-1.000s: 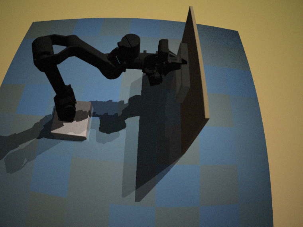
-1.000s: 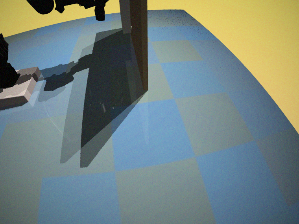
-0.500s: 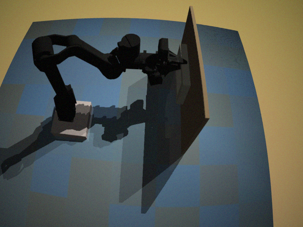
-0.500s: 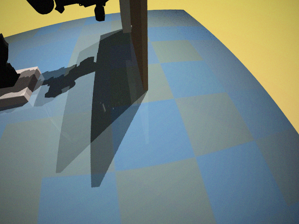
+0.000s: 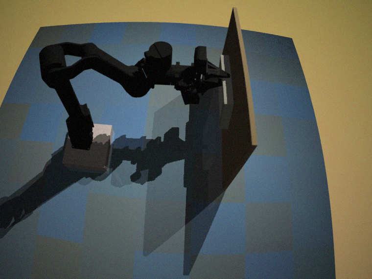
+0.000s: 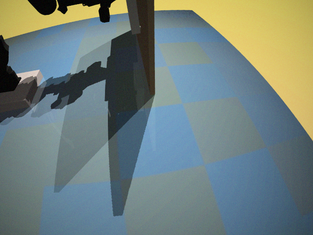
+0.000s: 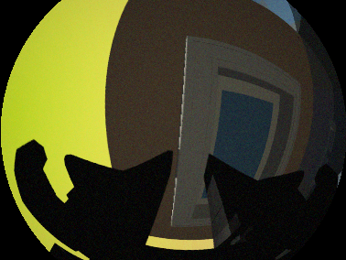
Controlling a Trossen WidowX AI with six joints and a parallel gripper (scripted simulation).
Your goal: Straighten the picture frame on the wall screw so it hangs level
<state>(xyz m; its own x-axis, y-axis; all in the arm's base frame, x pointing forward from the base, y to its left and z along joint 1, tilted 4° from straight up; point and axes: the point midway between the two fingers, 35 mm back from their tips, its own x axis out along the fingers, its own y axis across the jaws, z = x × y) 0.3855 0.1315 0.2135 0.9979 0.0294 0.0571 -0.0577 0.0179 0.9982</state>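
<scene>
Now: the picture frame 50 mm below my gripper tip and 10 mm ahead of it. Round my gripper tip: brown wall board 70 mm below, 20 mm ahead.
</scene>
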